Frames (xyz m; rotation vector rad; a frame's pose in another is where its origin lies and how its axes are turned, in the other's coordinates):
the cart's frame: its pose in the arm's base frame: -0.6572 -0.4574 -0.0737 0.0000 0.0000 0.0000
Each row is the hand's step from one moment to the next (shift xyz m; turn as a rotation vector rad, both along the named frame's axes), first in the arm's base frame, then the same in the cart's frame.
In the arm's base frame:
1: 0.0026 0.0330 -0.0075 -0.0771 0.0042 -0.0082
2: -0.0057 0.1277 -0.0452 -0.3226 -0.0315 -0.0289
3: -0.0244 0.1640 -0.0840 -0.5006 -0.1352 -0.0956
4: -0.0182 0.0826 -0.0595 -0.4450 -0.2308 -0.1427
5: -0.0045 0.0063 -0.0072 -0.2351 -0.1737 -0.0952
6: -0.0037 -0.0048 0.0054 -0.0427 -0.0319 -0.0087
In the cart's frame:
1: 0.0026 0.0330 -0.0075 -0.0771 0.0042 -0.0082
2: -0.0057 0.1277 -0.0452 -0.3226 -0.0315 -0.0289
3: -0.0244 0.1640 -0.0840 -0.5006 -0.1352 -0.0956
4: -0.0182 0.0826 -0.0595 -0.4450 -0.2308 -0.1427
5: -0.0045 0.0063 -0.0072 -0.2351 -0.1737 -0.0952
6: -0.0037 -0.0048 0.0054 -0.0427 -0.0319 -0.0087

